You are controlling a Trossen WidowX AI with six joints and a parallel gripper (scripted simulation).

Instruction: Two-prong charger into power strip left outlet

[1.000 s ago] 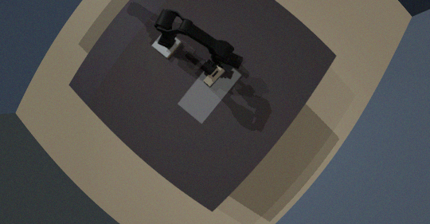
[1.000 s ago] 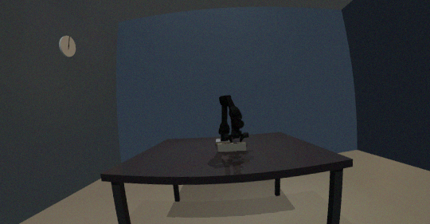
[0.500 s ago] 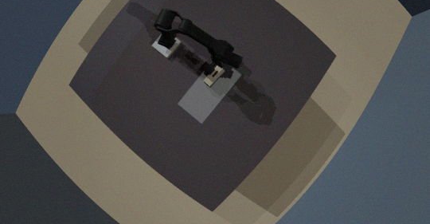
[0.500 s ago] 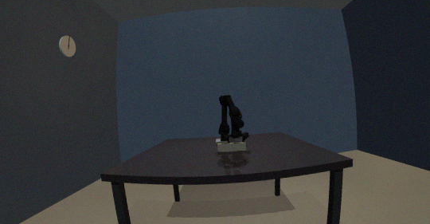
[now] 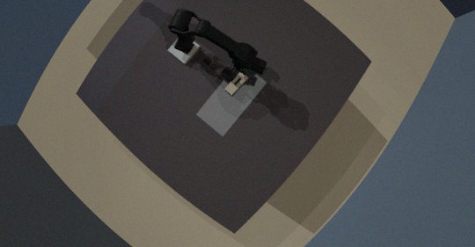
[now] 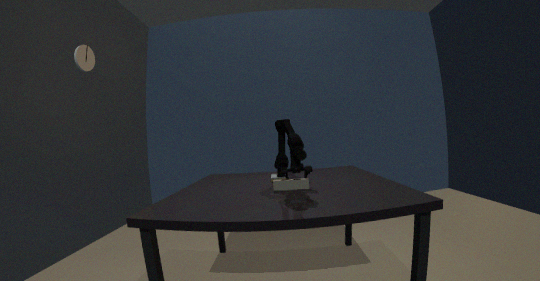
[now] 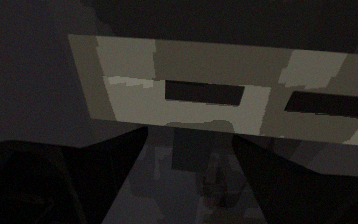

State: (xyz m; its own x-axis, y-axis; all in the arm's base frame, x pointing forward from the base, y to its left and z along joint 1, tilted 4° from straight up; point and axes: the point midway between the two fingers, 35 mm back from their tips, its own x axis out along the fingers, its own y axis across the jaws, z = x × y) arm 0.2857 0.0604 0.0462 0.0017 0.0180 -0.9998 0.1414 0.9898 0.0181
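The two-prong charger is 20 mm ahead of my gripper tip and 10 mm above it.
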